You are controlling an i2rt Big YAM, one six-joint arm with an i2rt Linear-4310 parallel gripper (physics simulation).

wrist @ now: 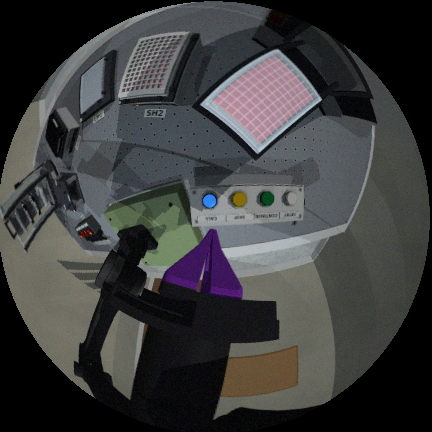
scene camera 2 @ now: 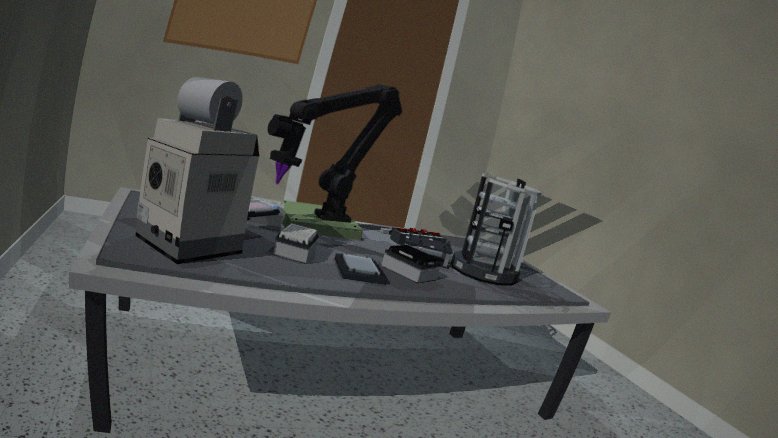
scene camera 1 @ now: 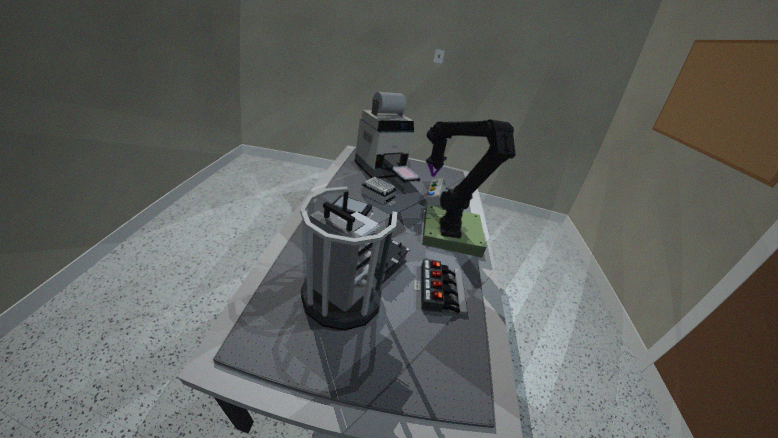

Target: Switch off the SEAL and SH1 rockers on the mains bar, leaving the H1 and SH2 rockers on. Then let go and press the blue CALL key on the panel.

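Places are measured from the arm's base along level axes (x left, y back, z up), in metres.
Pixels of known places: gripper, fingertip midpoint: [wrist: 211, 232] [scene camera 2: 277, 183] [scene camera 1: 432, 176]; arm's base, origin of the base link: [wrist: 137, 237] [scene camera 2: 332, 217] [scene camera 1: 449, 229].
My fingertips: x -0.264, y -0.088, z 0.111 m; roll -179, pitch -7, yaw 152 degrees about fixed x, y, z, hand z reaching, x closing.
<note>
Ahead of a thing's pixels: the offset from my fingertips to its middle.
The mains bar [scene camera 1: 432, 305] [scene camera 2: 416, 239] [wrist: 89, 225] lies beyond the arm's base from the panel. In scene camera 1 its two end rockers glow brighter orange and the middle two look darker red; their labels are too small to read. The panel @(dx -0.058, dy +0.050, dz -0.110 m) [scene camera 1: 438, 182] [wrist: 224, 191] carries the blue CALL key @(dx +0.012, dy +0.015, dz -0.090 m) [scene camera 1: 431, 192] [wrist: 209, 201] at the end nearest the base, beside yellow, green and white keys. My gripper [scene camera 1: 433, 174] [scene camera 2: 278, 182] [wrist: 211, 232] has its purple fingers shut with nothing between them. It hangs above the panel, apart from the keys.
A green base block [scene camera 1: 451, 244] [scene camera 2: 348, 229] [wrist: 175, 240] carries the arm. A tall instrument @(dx -0.318, dy -0.272, dz +0.076 m) [scene camera 1: 370, 142] [scene camera 2: 215, 195] holds out a pink-gridded plate @(dx -0.099, dy -0.128, dz -0.053 m) [scene camera 1: 405, 173] [wrist: 262, 100]. A gridded rack @(dx +0.021, dy -0.246, dz -0.089 m) [scene camera 1: 379, 186] [scene camera 2: 296, 233] [wrist: 152, 65] stands nearby. A tall carousel @(dx +0.702, dy -0.299, dz +0.023 m) [scene camera 1: 332, 272] [scene camera 2: 517, 228] stands near the mains bar.
</note>
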